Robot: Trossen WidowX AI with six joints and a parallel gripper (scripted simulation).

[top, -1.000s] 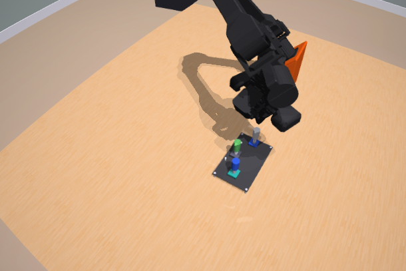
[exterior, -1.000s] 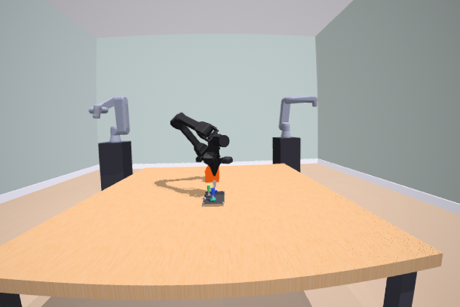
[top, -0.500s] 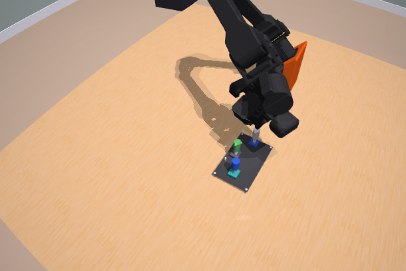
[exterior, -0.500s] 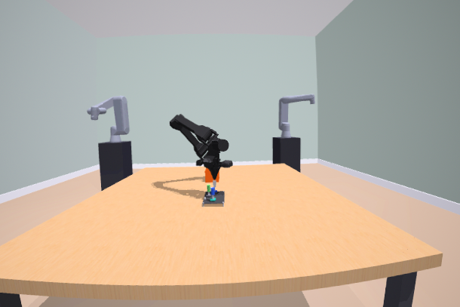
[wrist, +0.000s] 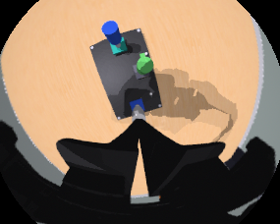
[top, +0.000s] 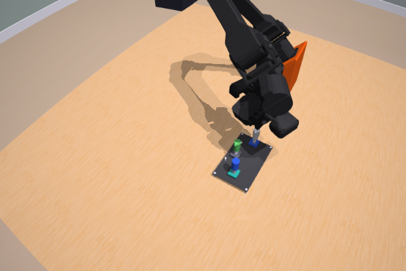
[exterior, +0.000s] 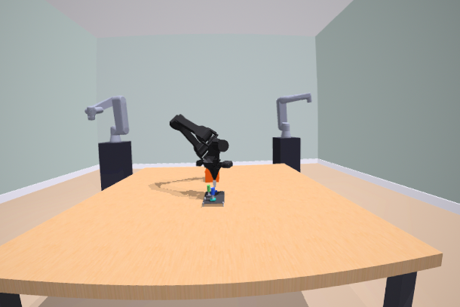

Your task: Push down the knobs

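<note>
My gripper tip is now 30 mm above the blue potentiometer. The rest, counted from my gripper tip: green knob: 60 mm ahead, 30 mm to the right, 20 mm below.
</note>
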